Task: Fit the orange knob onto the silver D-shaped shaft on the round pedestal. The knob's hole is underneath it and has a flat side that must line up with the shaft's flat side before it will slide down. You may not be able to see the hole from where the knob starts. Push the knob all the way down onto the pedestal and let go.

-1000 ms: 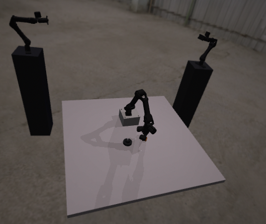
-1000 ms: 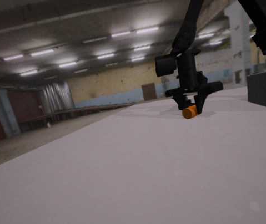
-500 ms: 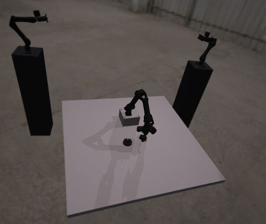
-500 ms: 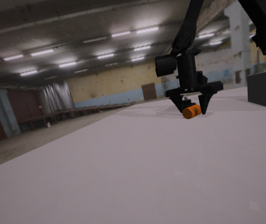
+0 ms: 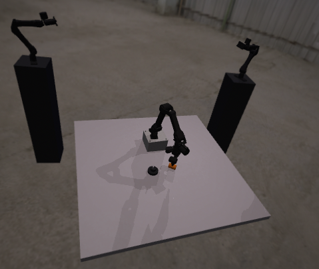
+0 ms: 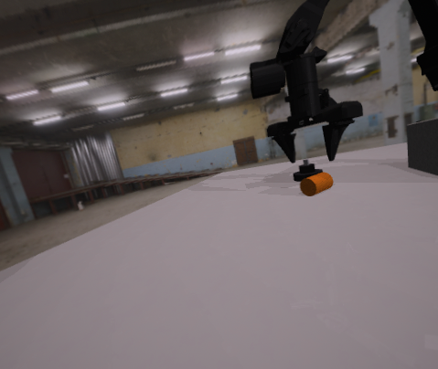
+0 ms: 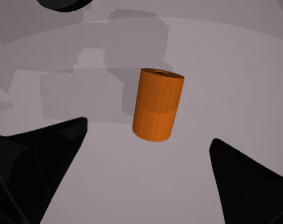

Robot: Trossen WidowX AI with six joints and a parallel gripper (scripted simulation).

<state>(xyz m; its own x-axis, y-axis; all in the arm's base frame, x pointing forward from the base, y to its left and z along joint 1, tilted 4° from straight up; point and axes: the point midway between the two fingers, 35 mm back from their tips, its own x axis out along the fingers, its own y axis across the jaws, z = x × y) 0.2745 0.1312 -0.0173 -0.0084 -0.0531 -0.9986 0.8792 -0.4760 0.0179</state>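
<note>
Right now my gripper tip is 5 cm above the orange knob and 1 cm to the right of it. The rest, counted from my gripper tip: silver shaft: 17 cm to the right, 4 cm below, 3 cm ahead.
</note>
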